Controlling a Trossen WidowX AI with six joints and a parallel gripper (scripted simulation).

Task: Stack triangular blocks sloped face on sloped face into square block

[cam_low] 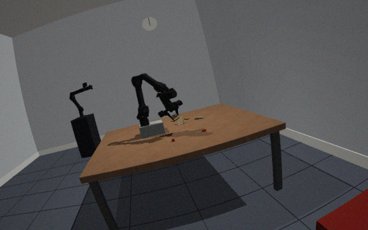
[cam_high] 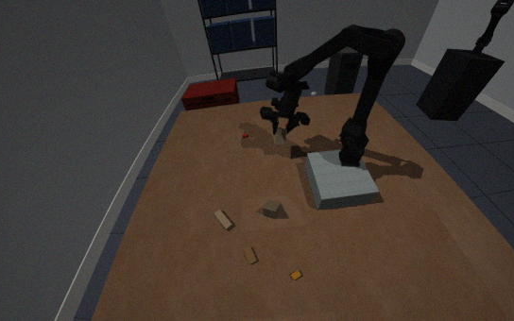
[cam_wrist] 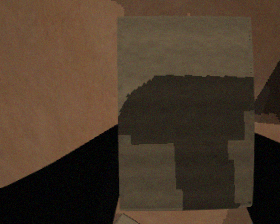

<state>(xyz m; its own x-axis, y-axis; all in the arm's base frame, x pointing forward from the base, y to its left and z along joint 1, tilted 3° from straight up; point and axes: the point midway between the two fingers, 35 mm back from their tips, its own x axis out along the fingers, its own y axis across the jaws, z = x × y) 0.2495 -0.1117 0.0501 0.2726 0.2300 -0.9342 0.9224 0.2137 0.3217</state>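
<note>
Right now the tan triangular block is 1 cm above my gripper tip. Also, from my gripper tip: small red piece 18 cm ahead, 11 cm to the right, 10 cm below; small orange block 47 cm to the left, 10 cm below, 7 cm behind.
</note>
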